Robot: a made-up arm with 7 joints. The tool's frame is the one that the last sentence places. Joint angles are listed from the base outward.
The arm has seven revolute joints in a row. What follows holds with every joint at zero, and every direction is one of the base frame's. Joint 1 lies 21.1 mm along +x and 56.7 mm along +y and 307.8 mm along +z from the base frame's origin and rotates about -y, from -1.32 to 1.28 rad. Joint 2 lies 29.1 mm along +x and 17.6 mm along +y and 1.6 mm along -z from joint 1 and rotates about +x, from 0.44 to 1.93 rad. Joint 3 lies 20.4 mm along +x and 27 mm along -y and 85.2 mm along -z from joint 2 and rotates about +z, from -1.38 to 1.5 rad. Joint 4 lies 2.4 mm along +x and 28.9 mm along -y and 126.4 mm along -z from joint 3 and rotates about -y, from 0.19 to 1.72 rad. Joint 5 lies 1.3 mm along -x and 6.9 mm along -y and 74.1 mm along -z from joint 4 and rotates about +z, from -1.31 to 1.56 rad. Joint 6 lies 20.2 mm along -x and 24.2 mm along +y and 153.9 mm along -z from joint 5 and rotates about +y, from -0.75 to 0.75 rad. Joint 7 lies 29.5 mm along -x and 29.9 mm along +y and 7.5 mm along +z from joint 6 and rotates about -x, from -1.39 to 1.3 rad. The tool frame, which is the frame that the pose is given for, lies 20.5 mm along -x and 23.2 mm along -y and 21.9 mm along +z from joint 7; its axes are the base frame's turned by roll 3.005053, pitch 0.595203 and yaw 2.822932 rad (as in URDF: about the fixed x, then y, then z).
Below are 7 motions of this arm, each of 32 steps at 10 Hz.
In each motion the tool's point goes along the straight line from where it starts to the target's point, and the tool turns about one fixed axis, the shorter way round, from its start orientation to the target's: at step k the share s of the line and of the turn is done. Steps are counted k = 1, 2, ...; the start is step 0. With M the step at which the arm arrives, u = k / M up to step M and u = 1 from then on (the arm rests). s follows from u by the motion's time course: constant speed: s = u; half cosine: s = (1 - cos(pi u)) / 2; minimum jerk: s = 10 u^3 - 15 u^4 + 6 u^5.
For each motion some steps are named. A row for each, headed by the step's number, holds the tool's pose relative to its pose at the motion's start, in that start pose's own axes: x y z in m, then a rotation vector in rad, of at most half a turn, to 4 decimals.
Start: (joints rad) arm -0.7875 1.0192 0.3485 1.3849 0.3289 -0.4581 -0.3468
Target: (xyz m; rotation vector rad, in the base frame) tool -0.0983 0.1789 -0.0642 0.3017 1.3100 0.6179
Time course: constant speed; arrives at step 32
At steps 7, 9, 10, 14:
7: -0.0437 -0.0205 -0.0352 -0.0246 0.0745 -0.1017
9: -0.0562 -0.0264 -0.0453 -0.0317 0.0958 -0.1308
10: -0.0625 -0.0293 -0.0503 -0.0352 0.1064 -0.1453
14: -0.0875 -0.0411 -0.0705 -0.0493 0.1490 -0.2034

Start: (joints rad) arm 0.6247 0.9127 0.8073 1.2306 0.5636 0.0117 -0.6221
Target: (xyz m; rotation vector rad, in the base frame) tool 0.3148 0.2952 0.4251 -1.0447 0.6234 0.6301
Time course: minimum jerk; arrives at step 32
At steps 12, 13, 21, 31, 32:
12: -0.0374 -0.0236 0.0028 0.0815 0.1900 -0.0815
13: -0.0446 -0.0281 0.0034 0.0972 0.2267 -0.0973
21: -0.1053 -0.0663 0.0080 0.2294 0.5348 -0.2295
31: -0.1359 -0.0856 0.0104 0.2961 0.6903 -0.2962
32: -0.1359 -0.0856 0.0104 0.2962 0.6905 -0.2963

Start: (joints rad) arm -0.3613 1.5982 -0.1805 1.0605 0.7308 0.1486 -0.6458
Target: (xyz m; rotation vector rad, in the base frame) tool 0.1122 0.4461 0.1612 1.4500 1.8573 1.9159
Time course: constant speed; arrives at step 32
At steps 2, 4, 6, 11, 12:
2: 0.0009 0.0019 -0.0024 0.0345 0.0212 0.0309
4: 0.0018 0.0038 -0.0049 0.0689 0.0424 0.0617
6: 0.0026 0.0057 -0.0073 0.1034 0.0635 0.0926
11: 0.0048 0.0104 -0.0135 0.1895 0.1165 0.1698
12: 0.0053 0.0113 -0.0147 0.2067 0.1271 0.1852

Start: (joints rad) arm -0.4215 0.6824 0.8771 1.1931 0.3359 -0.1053 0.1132
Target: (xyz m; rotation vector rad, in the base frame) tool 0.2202 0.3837 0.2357 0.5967 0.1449 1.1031
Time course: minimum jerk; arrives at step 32
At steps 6, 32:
6: -0.0058 0.0028 0.0105 -0.0100 -0.0467 0.0105
32: -0.1189 0.0572 0.2156 -0.2040 -0.9584 0.2161

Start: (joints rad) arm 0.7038 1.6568 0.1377 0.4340 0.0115 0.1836 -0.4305
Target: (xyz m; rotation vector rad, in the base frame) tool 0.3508 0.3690 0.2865 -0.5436 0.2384 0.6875
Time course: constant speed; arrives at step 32
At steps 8, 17, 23, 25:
8: -0.0706 -0.0259 -0.0165 -0.0587 -0.0063 -0.4605
17: -0.1501 -0.0550 -0.0351 -0.1247 -0.0134 -0.9786
23: -0.2030 -0.0744 -0.0475 -0.1688 -0.0182 -1.3240
25: -0.2207 -0.0809 -0.0516 -0.1834 -0.0197 -1.4392

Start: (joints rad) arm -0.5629 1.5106 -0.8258 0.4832 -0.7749 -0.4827 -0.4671
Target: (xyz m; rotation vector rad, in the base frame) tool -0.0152 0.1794 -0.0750 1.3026 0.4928 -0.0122
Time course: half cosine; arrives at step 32
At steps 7, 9, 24, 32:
7: -0.0268 0.0224 0.0317 -0.1884 -0.0546 0.0206
9: -0.0432 0.0361 0.0510 -0.3034 -0.0879 0.0331
24: -0.2016 0.1687 0.2383 -1.4165 -0.4104 0.1546
32: -0.2362 0.1976 0.2792 -1.6596 -0.4809 0.1811

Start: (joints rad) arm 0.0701 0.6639 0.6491 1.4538 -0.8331 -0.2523 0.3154
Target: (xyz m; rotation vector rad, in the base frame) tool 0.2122 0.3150 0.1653 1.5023 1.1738 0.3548
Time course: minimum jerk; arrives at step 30
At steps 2, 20, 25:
2: -0.0001 -0.0001 0.0000 0.0012 -0.0008 -0.0015
20: -0.0239 -0.0215 0.0032 0.3569 -0.2371 -0.4292
25: -0.0291 -0.0262 0.0040 0.4357 -0.2894 -0.5239

